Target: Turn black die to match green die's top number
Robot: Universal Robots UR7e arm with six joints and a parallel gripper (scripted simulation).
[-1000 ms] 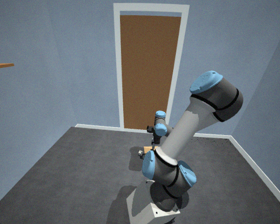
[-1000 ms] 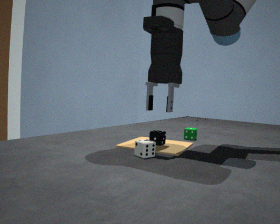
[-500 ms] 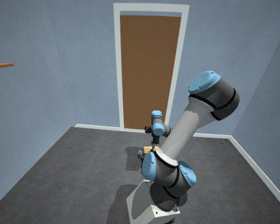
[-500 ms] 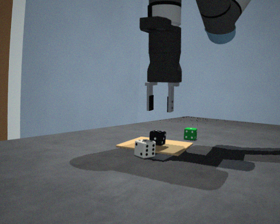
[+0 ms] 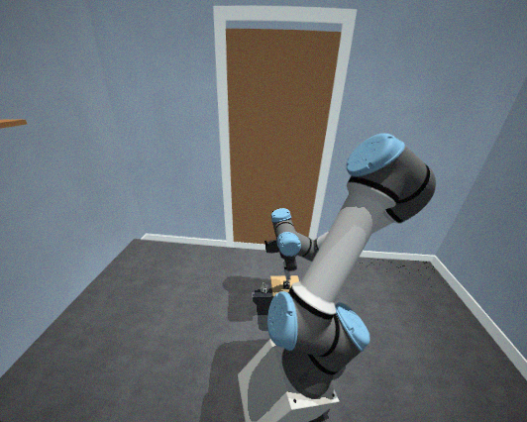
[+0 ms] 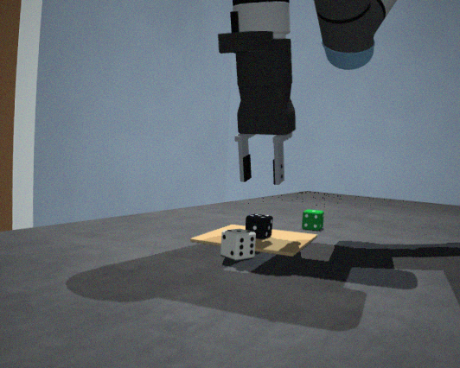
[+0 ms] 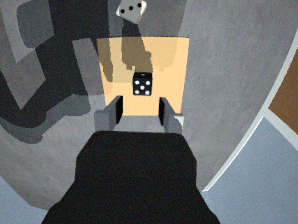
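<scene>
My hand is 80 mm above the black die. Also, from my hand: white die (100 mm to the left, 80 mm below, 10 mm behind); tan mat (100 mm below); green die (150 mm to the right, 80 mm below, 40 mm behind).
</scene>
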